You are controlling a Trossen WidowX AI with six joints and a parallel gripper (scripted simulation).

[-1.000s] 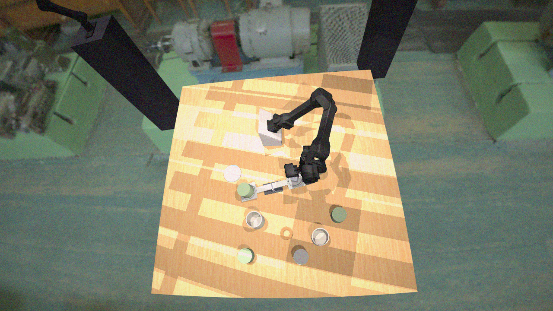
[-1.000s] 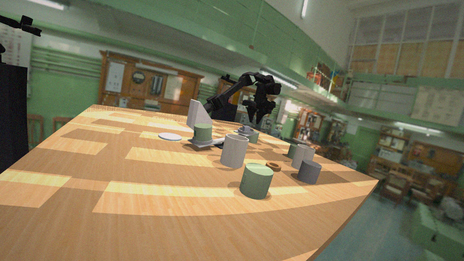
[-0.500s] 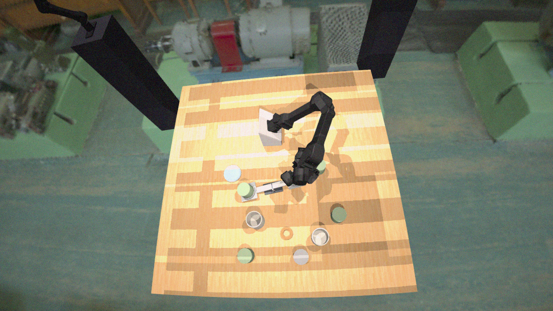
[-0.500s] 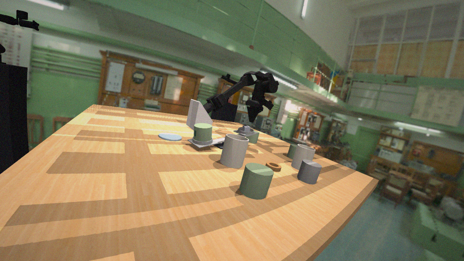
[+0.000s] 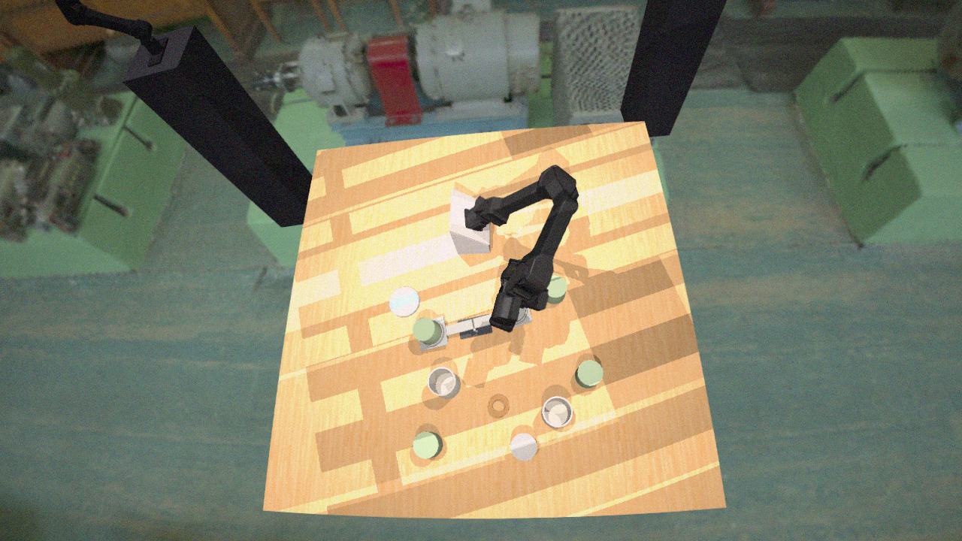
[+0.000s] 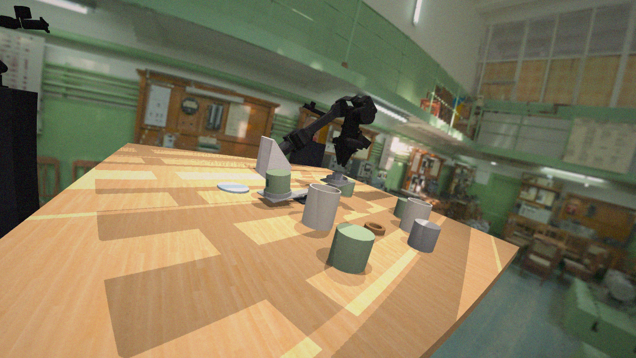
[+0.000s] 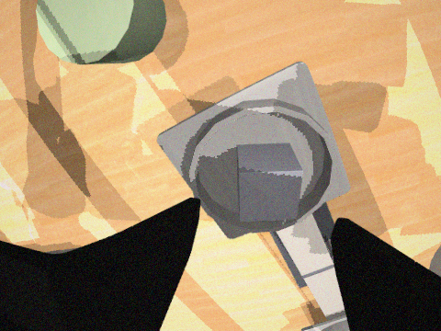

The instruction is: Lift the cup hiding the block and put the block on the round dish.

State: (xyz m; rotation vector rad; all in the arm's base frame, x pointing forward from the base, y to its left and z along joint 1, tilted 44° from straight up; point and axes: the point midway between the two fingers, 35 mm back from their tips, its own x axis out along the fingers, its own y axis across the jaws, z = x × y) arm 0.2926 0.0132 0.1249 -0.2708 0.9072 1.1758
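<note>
The grey block lies 4 cm below my gripper tip. Round my gripper tip: grey cylinder (35 cm ahead, 1 cm to the right, 9 cm below); round light-blue dish (9 cm behind, 35 cm to the right, 13 cm below); small grey balance (2 cm ahead, 13 cm to the right, 9 cm below).
</note>
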